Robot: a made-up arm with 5 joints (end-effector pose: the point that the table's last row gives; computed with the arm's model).
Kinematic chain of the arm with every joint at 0, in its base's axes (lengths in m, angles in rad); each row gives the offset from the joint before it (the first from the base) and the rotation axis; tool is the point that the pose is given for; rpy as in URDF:
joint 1: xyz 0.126 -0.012 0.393 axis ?
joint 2: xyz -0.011 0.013 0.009 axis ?
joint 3: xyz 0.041 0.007 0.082 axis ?
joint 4: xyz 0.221 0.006 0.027 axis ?
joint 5: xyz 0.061 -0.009 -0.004 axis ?
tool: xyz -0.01 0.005 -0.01 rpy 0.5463 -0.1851 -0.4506
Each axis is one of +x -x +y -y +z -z.
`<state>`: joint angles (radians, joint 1 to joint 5).
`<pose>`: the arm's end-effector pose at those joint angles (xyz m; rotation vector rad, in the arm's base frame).
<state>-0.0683 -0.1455 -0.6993 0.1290 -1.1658</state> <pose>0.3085 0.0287 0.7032 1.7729 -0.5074 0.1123</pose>
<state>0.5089 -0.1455 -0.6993 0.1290 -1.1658</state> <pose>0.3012 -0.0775 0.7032 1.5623 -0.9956 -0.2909</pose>
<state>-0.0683 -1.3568 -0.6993 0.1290 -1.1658</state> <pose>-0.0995 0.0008 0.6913 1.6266 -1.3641 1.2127</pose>
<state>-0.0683 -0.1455 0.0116 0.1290 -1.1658</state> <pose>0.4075 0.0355 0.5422 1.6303 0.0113 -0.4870</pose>
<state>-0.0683 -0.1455 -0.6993 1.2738 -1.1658</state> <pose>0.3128 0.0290 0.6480 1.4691 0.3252 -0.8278</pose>
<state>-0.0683 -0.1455 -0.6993 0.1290 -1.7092</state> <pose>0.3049 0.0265 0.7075 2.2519 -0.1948 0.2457</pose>
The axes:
joint 1: -z
joint 2: +y
joint 3: +y
joint 4: +y
joint 5: -x

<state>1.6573 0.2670 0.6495 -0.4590 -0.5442</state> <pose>0.1310 -0.2608 0.2799 0.9466 -0.6344 -2.1990</pose>
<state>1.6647 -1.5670 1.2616 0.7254 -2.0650</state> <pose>0.1345 -0.1720 0.5194 -1.9899 1.5710 1.3387</pose>
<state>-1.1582 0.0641 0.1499 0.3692 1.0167</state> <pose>0.2329 0.2599 0.4213 -0.5377 -0.2022 1.0883</pose>
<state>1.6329 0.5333 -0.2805 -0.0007 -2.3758</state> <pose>0.1253 -0.3504 0.4164 -2.0985 1.6650 0.8678</pose>
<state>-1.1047 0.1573 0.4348 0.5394 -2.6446</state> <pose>0.2314 0.2361 0.3325 1.4611 1.2871 -1.6616</pose>
